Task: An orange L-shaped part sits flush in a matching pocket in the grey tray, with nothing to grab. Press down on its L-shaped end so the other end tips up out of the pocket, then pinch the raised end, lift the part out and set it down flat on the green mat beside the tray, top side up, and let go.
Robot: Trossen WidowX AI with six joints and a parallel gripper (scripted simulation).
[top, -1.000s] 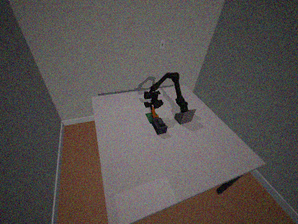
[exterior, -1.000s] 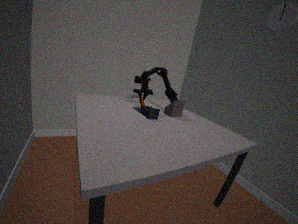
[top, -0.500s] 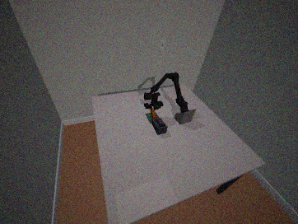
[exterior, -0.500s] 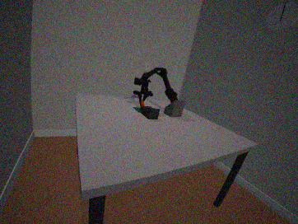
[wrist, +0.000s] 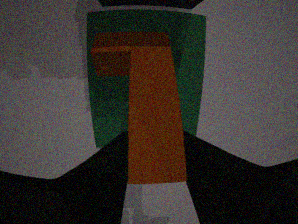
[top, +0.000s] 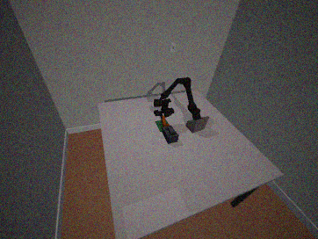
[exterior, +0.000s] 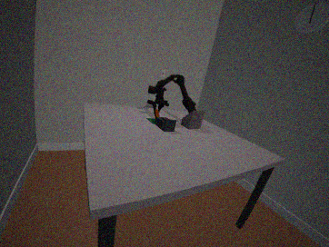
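Now: the orange L-shaped part 2 cm behind my gripper tip, 3 cm to the left of it and 3 cm below it. Round my gripper tip: green mat: 2 cm to the left, 9 cm below.
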